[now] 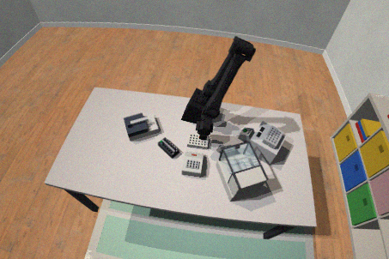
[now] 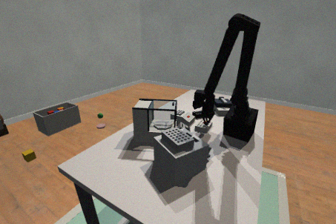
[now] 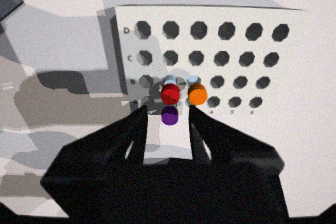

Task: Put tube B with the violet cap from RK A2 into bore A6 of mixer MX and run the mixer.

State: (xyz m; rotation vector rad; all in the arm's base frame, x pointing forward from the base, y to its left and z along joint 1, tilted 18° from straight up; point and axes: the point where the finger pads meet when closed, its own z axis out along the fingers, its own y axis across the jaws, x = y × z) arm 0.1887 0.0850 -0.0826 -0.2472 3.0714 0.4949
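Right now the tube B is 20 mm below my hand. Also, from my hand: tube rack: 30 mm ahead, 20 mm to the right, 40 mm below; then red-capped tube: 20 mm ahead, 20 mm below; then orange-capped tube: 20 mm ahead, 20 mm to the right, 20 mm below.
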